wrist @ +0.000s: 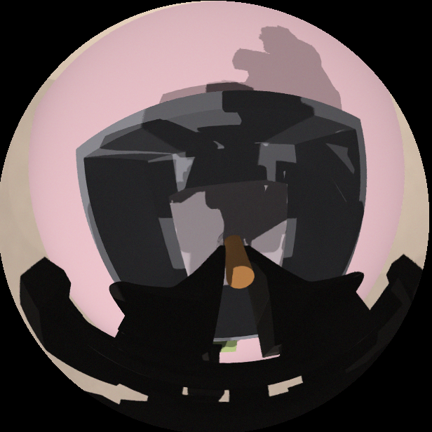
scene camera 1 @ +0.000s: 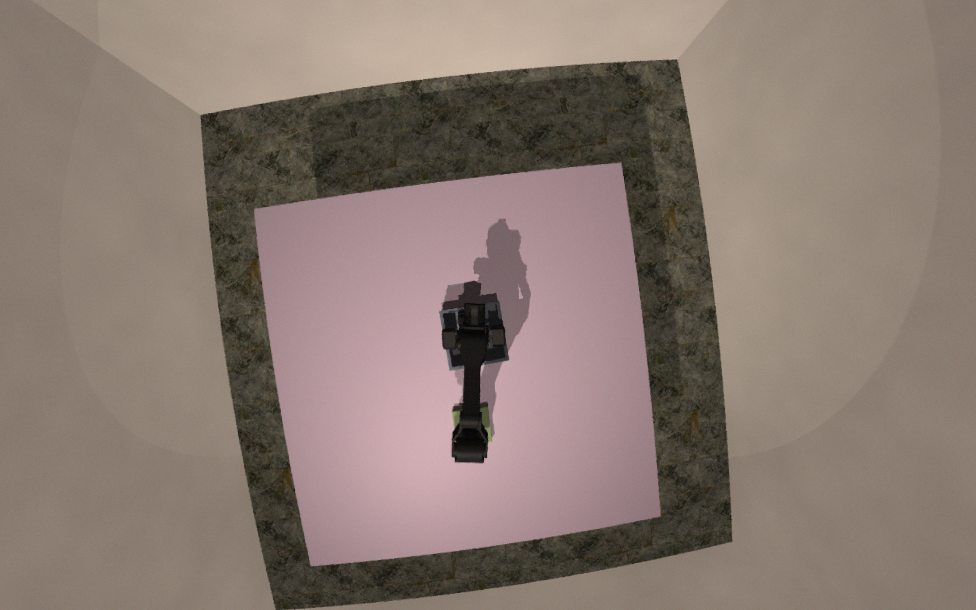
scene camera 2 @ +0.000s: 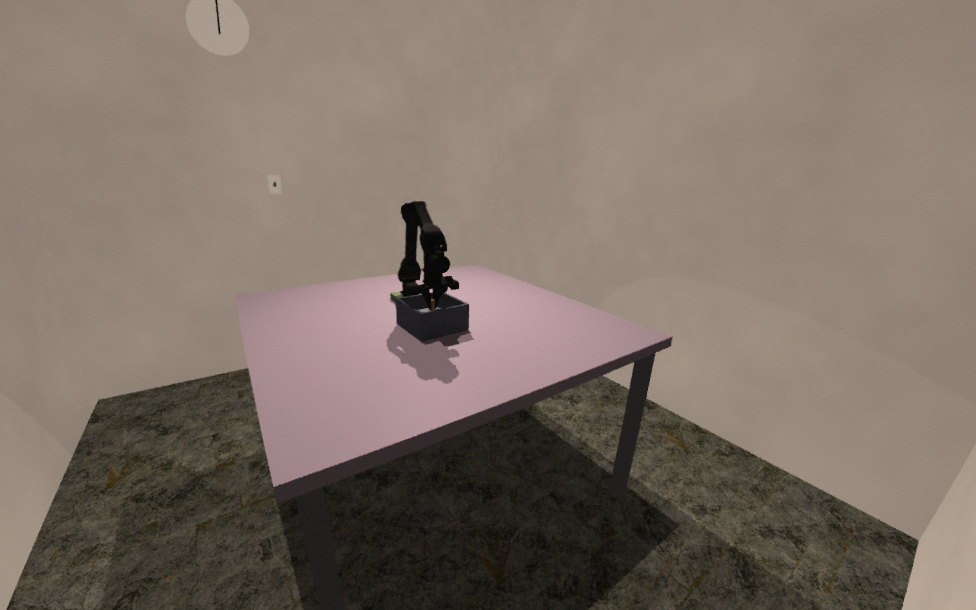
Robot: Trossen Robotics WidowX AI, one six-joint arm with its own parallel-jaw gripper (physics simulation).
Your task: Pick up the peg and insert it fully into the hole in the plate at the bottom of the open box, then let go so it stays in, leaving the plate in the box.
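Note:
The orange-brown peg stands nearly upright. My gripper is shut on the peg, inside the open dark grey box. The pale plate lies at the bottom of the box, partly in shadow. In the wrist view the peg's far end is over the plate's hole area, where a bit of a ring edge shows beside it. The peg and fingertips hide most of the hole, so how deep the peg sits cannot be told. In scene camera 1 the arm hides the peg.
The box's walls stand around the fingers. The box stands on the pink table. A green block shows by the arm's base. The arm's shadow falls across the table beyond the box.

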